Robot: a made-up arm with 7 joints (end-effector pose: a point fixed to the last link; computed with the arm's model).
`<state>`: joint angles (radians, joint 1 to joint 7).
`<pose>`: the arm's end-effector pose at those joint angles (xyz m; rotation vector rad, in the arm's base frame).
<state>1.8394 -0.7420 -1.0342 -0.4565 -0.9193 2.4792 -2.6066</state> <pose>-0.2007 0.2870 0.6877 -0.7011 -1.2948 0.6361</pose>
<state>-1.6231 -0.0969 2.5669 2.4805 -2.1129 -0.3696 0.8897</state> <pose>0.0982 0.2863 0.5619 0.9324 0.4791 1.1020</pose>
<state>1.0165 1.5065 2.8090 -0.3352 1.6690 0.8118 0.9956</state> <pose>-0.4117 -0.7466 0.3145 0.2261 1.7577 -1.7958</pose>
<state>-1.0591 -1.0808 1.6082 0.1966 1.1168 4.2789 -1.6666</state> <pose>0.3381 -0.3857 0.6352 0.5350 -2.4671 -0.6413</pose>
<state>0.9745 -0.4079 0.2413 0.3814 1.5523 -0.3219 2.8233</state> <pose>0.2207 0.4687 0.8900 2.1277 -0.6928 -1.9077</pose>
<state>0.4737 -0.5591 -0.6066 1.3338 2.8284 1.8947 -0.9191</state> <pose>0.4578 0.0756 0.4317 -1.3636 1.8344 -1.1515</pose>
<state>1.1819 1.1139 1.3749 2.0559 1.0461 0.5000 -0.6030</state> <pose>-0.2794 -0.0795 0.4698 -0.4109 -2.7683 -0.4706</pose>
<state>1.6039 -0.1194 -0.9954 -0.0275 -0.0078 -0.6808 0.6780</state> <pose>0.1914 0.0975 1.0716 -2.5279 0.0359 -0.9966</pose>
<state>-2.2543 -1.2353 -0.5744 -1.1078 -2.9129 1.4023 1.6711</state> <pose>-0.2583 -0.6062 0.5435 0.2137 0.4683 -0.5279</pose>
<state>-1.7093 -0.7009 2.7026 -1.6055 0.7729 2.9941 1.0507</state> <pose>-0.1147 -0.4093 0.5709 -2.7787 0.4996 -0.8863</pose>
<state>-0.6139 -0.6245 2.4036 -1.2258 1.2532 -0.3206 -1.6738</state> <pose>0.2718 -0.5846 0.7278 -1.2679 0.0343 2.8327</pose>
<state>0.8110 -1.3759 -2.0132 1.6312 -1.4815 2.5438 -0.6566</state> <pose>0.6190 0.2458 0.3266 0.3105 2.1020 -0.5526</pose>
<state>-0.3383 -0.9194 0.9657 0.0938 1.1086 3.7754 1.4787</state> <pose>0.4938 -0.0981 0.5787 2.3077 0.8718 -0.9964</pose>
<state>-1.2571 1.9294 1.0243 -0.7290 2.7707 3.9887 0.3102</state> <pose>-0.2171 0.3930 -0.1439 -0.6425 0.4873 -0.8589</pose>
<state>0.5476 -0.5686 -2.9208 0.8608 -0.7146 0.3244 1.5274</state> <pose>0.2566 0.0360 1.0628 -0.8221 -1.2506 1.0740</pose>
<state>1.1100 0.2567 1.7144 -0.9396 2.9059 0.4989 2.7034</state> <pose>0.1789 -0.4112 0.9544 0.0640 2.0317 -0.5056</pose>
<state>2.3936 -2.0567 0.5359 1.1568 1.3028 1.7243 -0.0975</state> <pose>-0.2127 0.2624 -0.2534 2.6543 1.3655 -0.4677</pose>
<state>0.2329 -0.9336 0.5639 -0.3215 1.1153 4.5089 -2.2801</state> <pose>0.5577 0.2000 0.6620 1.2434 -2.1794 -0.1908</pose>
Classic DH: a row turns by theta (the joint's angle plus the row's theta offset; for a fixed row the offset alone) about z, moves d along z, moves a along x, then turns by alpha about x. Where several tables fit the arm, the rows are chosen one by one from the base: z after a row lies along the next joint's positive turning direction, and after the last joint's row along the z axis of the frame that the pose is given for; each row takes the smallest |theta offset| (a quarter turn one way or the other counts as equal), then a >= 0, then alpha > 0; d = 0 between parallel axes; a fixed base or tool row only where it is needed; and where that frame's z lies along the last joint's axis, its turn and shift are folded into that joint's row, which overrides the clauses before.
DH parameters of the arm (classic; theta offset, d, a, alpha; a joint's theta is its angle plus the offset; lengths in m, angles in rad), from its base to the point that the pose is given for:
joint 1: 0 0.249 0 1.5708
joint 2: 0 0.076 0 -1.5708
joint 3: 0 0.485 0.017 -1.5708
joint 4: 0 0.041 -0.013 1.5708
joint 5: 0 0.245 0 1.5708
joint 6: 1.5708 0.111 0.138 1.5708
joint 7: 0 0.019 0 0

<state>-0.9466 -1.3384 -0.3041 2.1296 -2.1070 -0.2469 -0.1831</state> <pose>0.1631 -0.4780 -0.0509 1.0113 1.2616 -2.1654</pose>
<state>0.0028 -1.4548 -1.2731 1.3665 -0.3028 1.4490 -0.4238</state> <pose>0.7150 -0.3264 0.2804 1.7188 0.6298 -0.3212</pose>
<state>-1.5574 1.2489 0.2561 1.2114 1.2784 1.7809 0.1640</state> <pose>-0.1366 0.4012 0.6771 0.0489 0.1418 3.1190</pose>
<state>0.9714 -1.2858 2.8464 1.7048 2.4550 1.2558 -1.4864</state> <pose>0.1383 0.1417 0.6191 -0.1107 -0.2042 1.9161</pose>
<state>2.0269 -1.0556 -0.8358 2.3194 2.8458 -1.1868 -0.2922</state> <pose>-0.0639 0.5176 0.1407 -0.9246 -0.2852 1.2775</pose>
